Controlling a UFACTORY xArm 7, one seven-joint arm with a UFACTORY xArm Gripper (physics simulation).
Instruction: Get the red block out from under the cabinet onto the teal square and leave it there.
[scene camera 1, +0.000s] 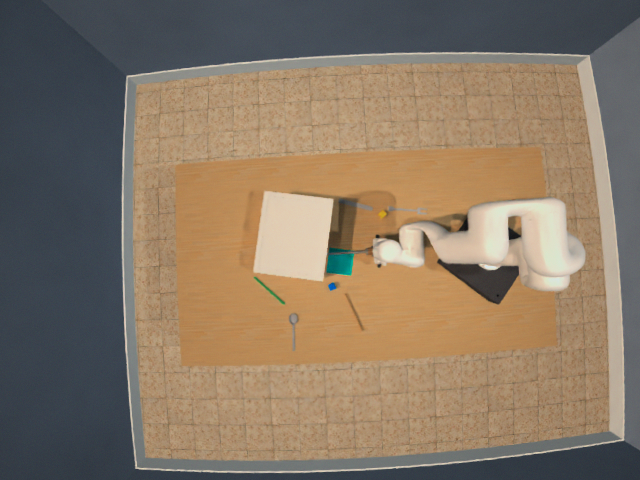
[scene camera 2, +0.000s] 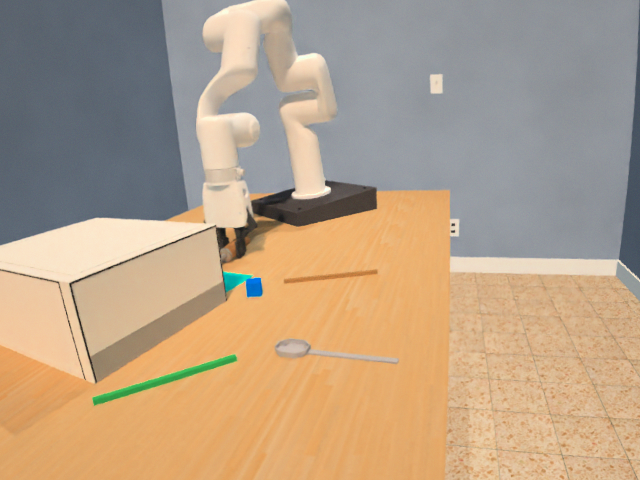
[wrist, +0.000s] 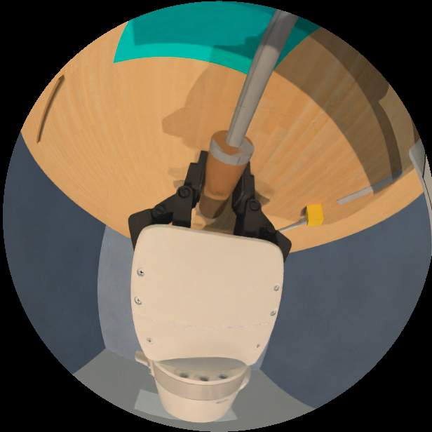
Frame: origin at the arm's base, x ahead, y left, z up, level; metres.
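Seen in the pictures: gripper, fingertip midpoint: (scene camera 2: 233, 256); arm's base at its link origin: (scene camera 2: 311, 194).
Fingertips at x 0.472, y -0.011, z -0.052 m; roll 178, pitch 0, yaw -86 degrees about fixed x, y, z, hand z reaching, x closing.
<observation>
Pixels of each thing's top centre, then the offset from my fingertips to it. "pt": a spot on its surface instead.
- teal square at a spot on its surface: (scene camera 2: 235, 280) (scene camera 1: 344, 270) pt dx +0.133, dy +0.082, dz -0.002 m
- white cabinet at its top centre: (scene camera 2: 86, 240) (scene camera 1: 293, 235) dx +0.336, dy -0.054, dz +0.134 m
- blue block at its top centre: (scene camera 2: 253, 280) (scene camera 1: 332, 287) dx +0.184, dy +0.152, dz +0.023 m
- brown stick at its top centre: (scene camera 2: 330, 274) (scene camera 1: 354, 312) dx +0.088, dy +0.261, dz +0.005 m
- green stick at its top centre: (scene camera 2: 167, 376) (scene camera 1: 269, 290) dx +0.452, dy +0.175, dz +0.005 m
- spoon at a spot on its surface: (scene camera 2: 292, 348) (scene camera 1: 294, 318) pt dx +0.344, dy +0.293, dz +0.000 m
- yellow block at its top centre: (scene camera 1: 382, 213) dx -0.027, dy -0.158, dz +0.023 m
- fork at its top centre: (scene camera 1: 408, 209) dx -0.140, dy -0.179, dz +0.006 m
- grey strip at its top centre: (scene camera 1: 355, 204) dx +0.085, dy -0.199, dz -0.001 m
My gripper (scene camera 1: 378, 251) (scene camera 2: 231, 250) (wrist: 222, 164) is shut on the orange-brown handle of a long tool (scene camera 1: 356, 252) (scene camera 2: 226, 255) (wrist: 255, 80) with a grey shaft. The shaft reaches over the teal square (scene camera 1: 340, 264) (scene camera 2: 235, 280) (wrist: 170, 35) to the edge of the white cabinet (scene camera 1: 294, 235) (scene camera 2: 149, 294); its far end is hidden in scene camera 1 and cut off in the wrist view. The gripper is outside the cabinet, on the robot base's side of the square. The red block does not show in any view. The part of the square nearest the cabinet is partly hidden.
A blue block (scene camera 1: 332, 286) (scene camera 2: 253, 287) lies beside the square. A brown stick (scene camera 1: 354, 311) (scene camera 2: 330, 276) (wrist: 47, 110), green stick (scene camera 1: 269, 290) (scene camera 2: 165, 379) and spoon (scene camera 1: 293, 318) (scene camera 2: 292, 348) lie farther out. Opposite are a yellow block (scene camera 1: 382, 213) (wrist: 314, 215), a fork (scene camera 1: 405, 209) and a grey strip (scene camera 1: 356, 205) (wrist: 355, 195).
</observation>
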